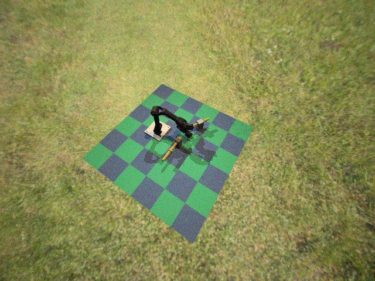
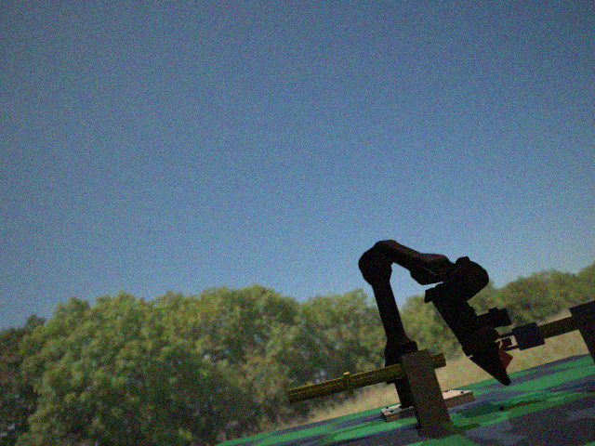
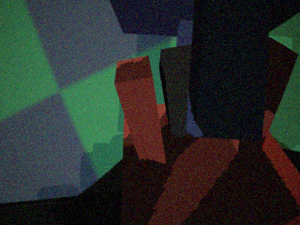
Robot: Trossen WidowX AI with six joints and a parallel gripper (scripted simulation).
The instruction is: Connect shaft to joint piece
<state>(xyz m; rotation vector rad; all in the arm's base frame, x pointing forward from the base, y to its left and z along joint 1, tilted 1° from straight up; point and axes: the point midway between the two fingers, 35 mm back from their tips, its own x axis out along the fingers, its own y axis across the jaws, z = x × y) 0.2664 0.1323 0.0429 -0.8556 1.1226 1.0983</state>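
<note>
My gripper tip is 50 mm below the red square joint piece.
</note>
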